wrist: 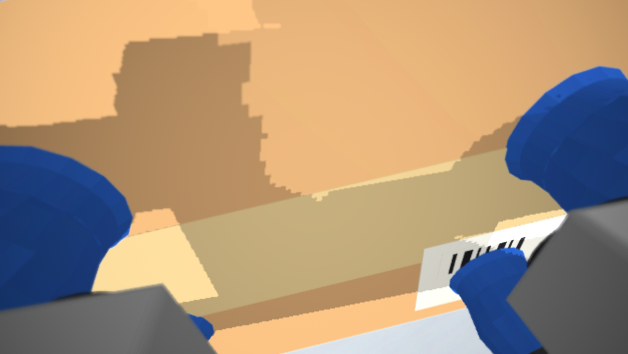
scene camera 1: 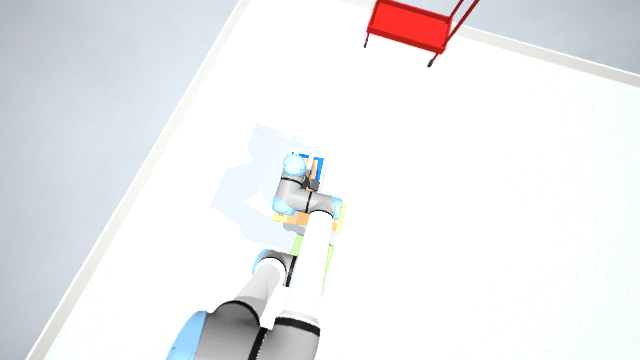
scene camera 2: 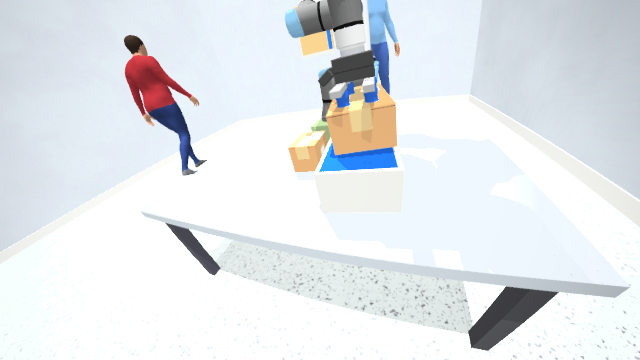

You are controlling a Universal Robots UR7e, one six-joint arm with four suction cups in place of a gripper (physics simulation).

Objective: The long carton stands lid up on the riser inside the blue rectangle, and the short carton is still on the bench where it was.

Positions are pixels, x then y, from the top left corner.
My suction head [wrist: 67, 216] holds a long carton [scene camera 2: 361, 126], which touches nothing else. A white riser [scene camera 2: 372, 181] sits on the table. A short carton [scene camera 2: 306, 151] rests on the table.
